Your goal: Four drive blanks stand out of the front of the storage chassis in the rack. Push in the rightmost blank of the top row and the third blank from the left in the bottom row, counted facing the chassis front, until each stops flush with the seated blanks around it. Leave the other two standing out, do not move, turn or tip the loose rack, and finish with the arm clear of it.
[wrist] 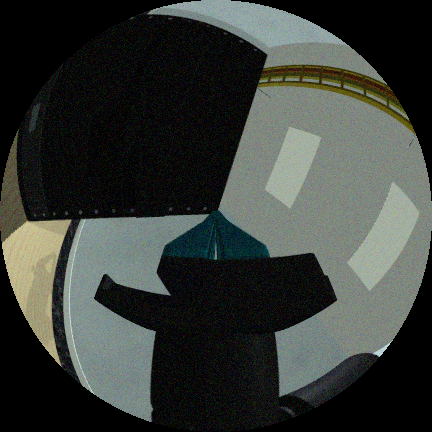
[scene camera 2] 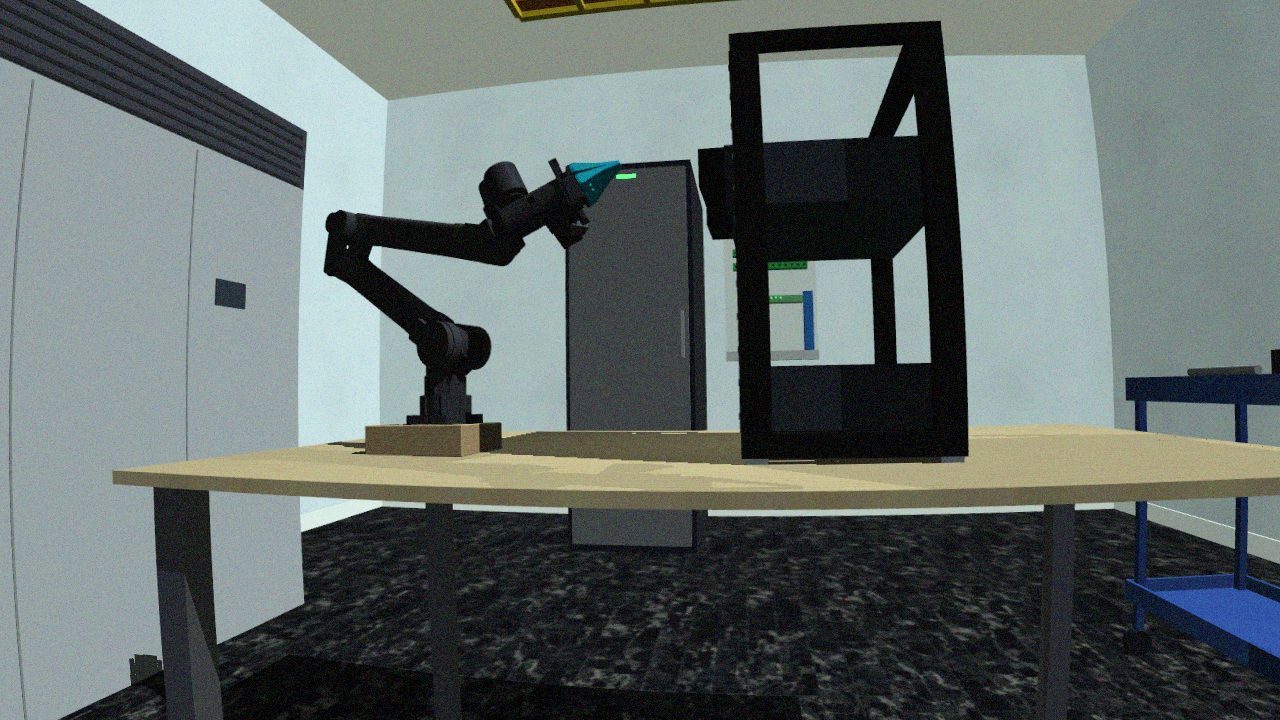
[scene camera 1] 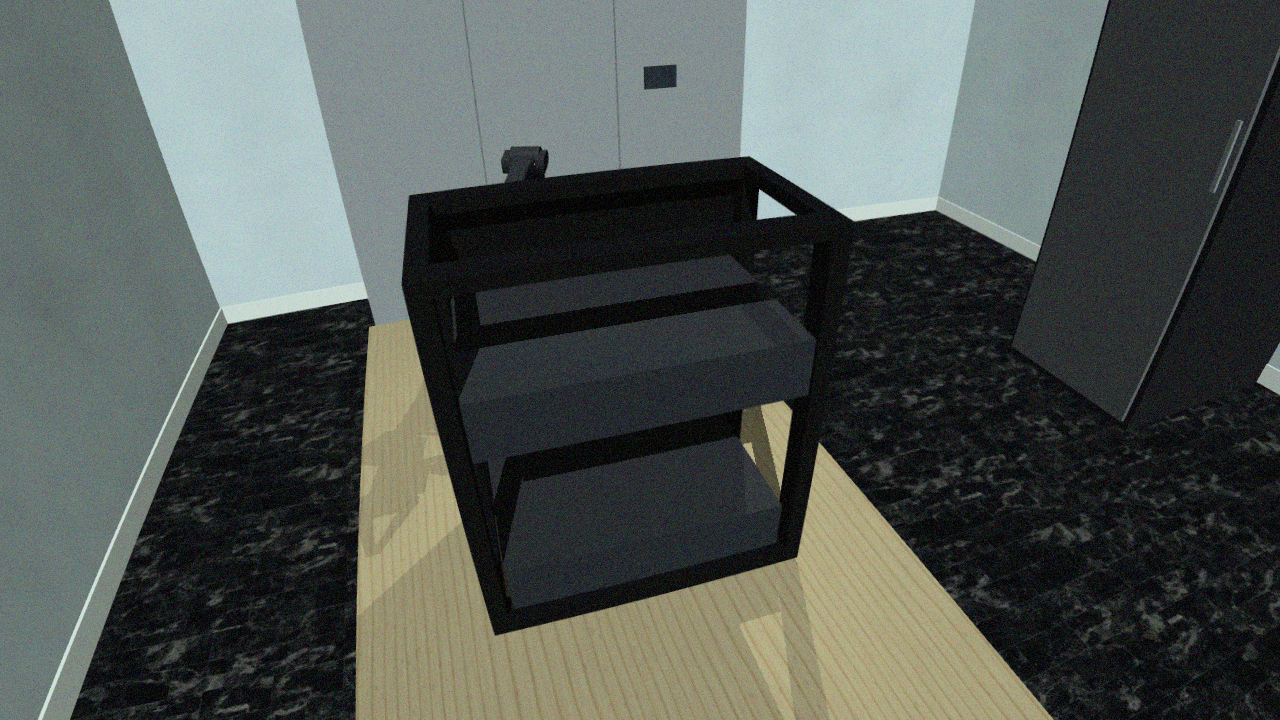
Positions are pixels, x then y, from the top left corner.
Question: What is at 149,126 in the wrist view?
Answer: A black rack.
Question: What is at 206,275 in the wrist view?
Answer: My gripper.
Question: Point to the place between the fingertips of my gripper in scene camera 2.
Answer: At 620,163
